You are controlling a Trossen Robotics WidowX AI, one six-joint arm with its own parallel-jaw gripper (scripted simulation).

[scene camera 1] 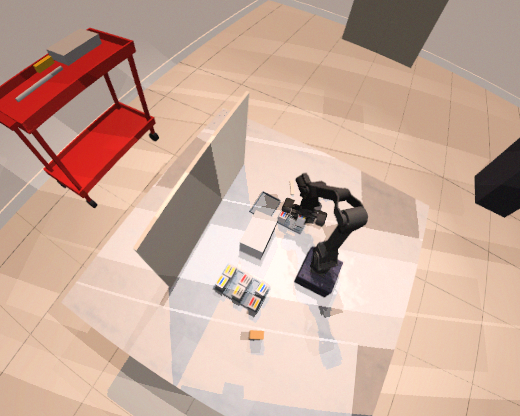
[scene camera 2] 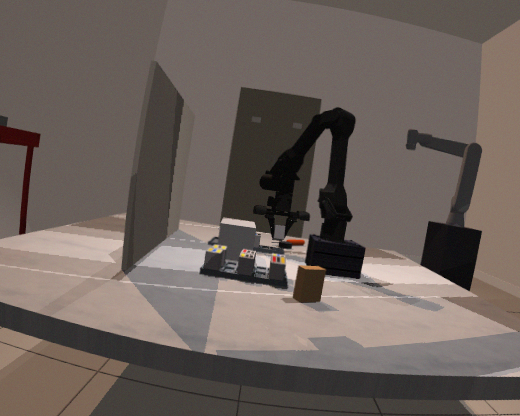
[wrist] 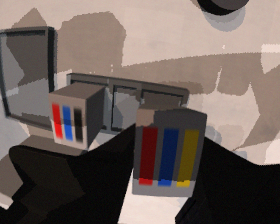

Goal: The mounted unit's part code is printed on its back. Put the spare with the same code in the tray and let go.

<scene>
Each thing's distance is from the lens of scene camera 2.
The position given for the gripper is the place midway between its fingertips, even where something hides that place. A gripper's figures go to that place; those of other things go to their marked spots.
gripper (scene camera 2: 277, 238): 1.27 m
orange-brown block (scene camera 2: 309, 281): 0.76 m
</scene>
